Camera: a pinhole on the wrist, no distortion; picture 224 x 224 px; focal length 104.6 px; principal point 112.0 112.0 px. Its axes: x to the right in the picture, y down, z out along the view. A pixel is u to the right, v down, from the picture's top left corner.
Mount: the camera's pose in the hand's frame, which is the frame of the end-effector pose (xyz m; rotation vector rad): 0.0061 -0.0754 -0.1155 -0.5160 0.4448 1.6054
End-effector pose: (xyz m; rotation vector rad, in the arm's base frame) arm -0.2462 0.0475 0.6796 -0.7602 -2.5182 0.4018
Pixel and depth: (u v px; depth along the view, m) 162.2 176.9 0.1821
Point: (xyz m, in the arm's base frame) -0.1066 0.0486 0.6145
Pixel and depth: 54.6 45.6 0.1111
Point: -0.3302 0.0436 0.7181
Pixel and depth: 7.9 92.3 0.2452
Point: -0.4597 -0.0589 0.5606
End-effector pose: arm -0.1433 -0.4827 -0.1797 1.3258 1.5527 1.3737
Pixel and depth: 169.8 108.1 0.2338
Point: -0.0966 -0.5029 -0.0238
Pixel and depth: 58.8 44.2 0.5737
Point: 0.2670 0.0071 -0.2035
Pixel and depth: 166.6 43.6 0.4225
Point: -0.0089 -0.2506 0.1863
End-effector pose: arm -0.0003 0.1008 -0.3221 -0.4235 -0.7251 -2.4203
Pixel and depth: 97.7 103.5 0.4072
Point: 0.0890 0.1624 -0.0685
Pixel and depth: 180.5 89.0 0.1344
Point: 0.0222 0.0080 -0.3269
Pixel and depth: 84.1 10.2 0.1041
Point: -0.0997 0.0698 -0.2990
